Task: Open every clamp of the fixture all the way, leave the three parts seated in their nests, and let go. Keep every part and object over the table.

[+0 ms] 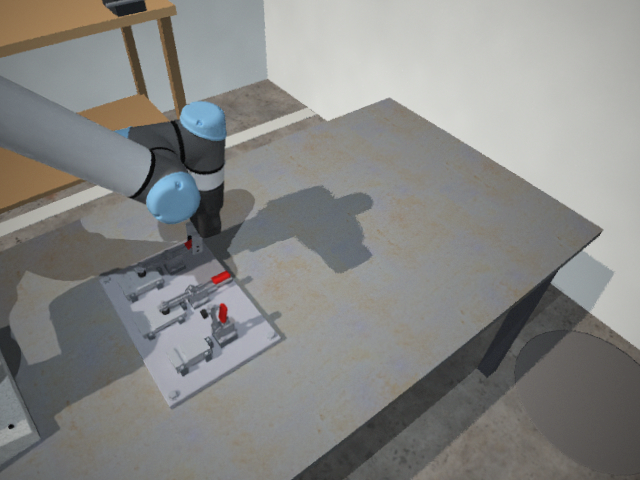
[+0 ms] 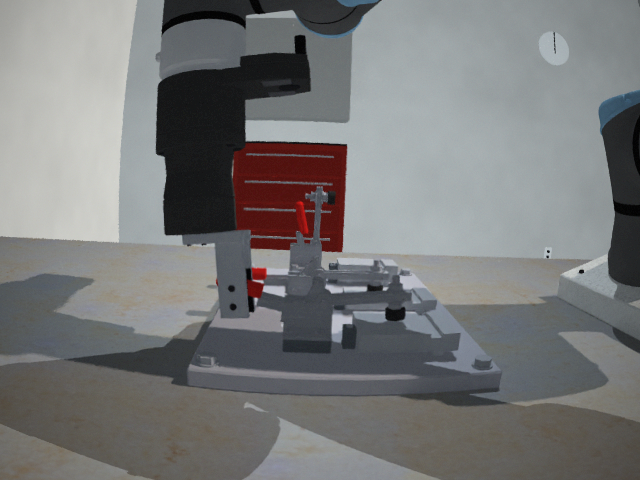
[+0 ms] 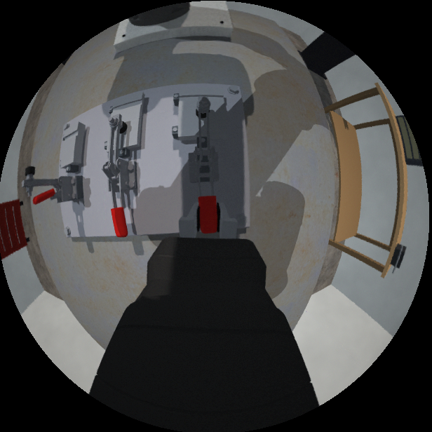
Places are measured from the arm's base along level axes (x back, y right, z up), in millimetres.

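Where they show: gripper, fingertip midpoint: [image 1: 194, 248] [image 2: 238, 314].
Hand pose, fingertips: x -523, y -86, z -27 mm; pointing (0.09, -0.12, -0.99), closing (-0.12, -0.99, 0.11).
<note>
Each offset is from my fingertips to the top centre of the thing. "spot": to the spot under its first point. Level surfaces: height alone.
The fixture plate {dx +90, dy +109, dz -24 mm} [image 1: 253, 322] [image 2: 341, 383] [image 3: 159, 160] carries three clamps and three parts. My gripper [image 2: 235, 302] [image 3: 208, 211] is shut on the red handle {spot: dx +14, dy -6, dz +23 mm} [image 2: 255, 288] [image 3: 208, 210] of the clamp at the shelf side; that clamp's arm lies low, its black tip {spot: dx +122, dy -10, dz +7 mm} [image 2: 395, 313] over the part {dx +133, dy -3, dz -4 mm} [image 2: 382, 333] [image 3: 187, 122]. The middle clamp's handle {spot: dx +2, dy +118, dz +12 mm} [image 1: 221, 277] [image 3: 119, 222] is low and its arm lies flat over the middle part [image 3: 134, 125]. The far clamp's arm [image 2: 317, 219] stands upright, its handle {dx +54, dy +221, dz +70 mm} [image 1: 223, 312] [image 2: 301, 217] raised, clear of its part {spot: dx +135, dy +223, dz +2 mm} [image 1: 190, 351] [image 3: 74, 145]. All three parts sit in their nests.
The robot's pale base block [image 1: 15, 413] [image 3: 175, 36] stands on the table {dz -39 mm} [image 1: 413, 217] beyond the part side of the plate. A wooden shelf [image 1: 169, 62] [image 3: 350, 175] stands beside the table. A red drawer cabinet [image 2: 289, 170] is in the background.
</note>
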